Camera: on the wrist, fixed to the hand. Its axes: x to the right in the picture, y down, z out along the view.
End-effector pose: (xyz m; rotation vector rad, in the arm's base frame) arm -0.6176 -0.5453 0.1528 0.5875 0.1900 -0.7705
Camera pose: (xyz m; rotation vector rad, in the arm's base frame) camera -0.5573 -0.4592 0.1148 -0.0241 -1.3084 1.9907
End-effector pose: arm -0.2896 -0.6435 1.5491 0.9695 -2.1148 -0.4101
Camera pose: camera -0.2676 -0.5961 1.6479 2.5315 1.3823 -0.8116
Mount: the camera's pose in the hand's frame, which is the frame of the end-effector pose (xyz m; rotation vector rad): 0.0052 0.0749 -0.0828 -0.0159 0.8356 -3.0080
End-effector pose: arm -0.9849 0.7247 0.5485 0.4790 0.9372 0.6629
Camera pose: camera -1.0764 0.7889 0.5507 -1.4270 1.2260 -2.0163
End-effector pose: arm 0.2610 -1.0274 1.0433 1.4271 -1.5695 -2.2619
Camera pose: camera 0.2826 -1.1260 1.0913 -1.6165 -1.0527 -0.2208
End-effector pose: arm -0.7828 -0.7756 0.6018 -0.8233 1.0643 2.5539
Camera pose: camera -0.7858 -0.8871 0.5940 -1.2920 -0.5237 -0.4106
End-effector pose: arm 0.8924 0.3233 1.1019 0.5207 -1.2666 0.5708
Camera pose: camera 0.9045 0.4340 1.0923 1.2187 1.0529 -1.6273
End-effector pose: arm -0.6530 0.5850 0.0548 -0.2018 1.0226 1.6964
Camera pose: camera -0.7476 0.5272 0.0401 -1.4271 0.1503 -1.2578
